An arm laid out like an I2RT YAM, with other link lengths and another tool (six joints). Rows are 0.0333 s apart.
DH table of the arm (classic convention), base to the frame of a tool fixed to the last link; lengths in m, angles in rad. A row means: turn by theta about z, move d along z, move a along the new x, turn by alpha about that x. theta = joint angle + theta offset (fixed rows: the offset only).
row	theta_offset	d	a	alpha
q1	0	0.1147	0.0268	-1.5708
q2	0	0	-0.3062	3.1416
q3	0.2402	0	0.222	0
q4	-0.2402	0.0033	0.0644	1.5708
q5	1.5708	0.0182	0	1.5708
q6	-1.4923	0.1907	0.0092	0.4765
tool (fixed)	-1.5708	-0.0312	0	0
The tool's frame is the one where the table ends.
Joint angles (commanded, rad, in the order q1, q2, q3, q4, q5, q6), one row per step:
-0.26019 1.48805 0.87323 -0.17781 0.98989 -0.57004
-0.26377 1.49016 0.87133 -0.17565 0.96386 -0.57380
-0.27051 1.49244 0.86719 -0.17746 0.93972 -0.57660
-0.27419 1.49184 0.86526 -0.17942 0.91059 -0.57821
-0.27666 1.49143 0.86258 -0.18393 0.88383 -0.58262
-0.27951 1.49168 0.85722 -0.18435 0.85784 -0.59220
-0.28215 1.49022 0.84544 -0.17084 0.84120 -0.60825
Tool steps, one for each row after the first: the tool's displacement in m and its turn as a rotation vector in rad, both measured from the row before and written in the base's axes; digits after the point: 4 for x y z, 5 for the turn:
0.0024 0.0005 -0.0036 0.01778 0.00037 0.01618
0.0006 -0.0001 -0.0045 0.01836 0.00587 0.01127
0.0019 0.0010 -0.0035 0.02079 -0.00106 0.01722
0.0015 0.0015 -0.0038 0.01960 0.00509 0.01798
0.0014 0.0014 -0.0043 0.01780 0.00881 0.01946
0.0006 0.0009 -0.0034 0.00715 0.00716 0.01647

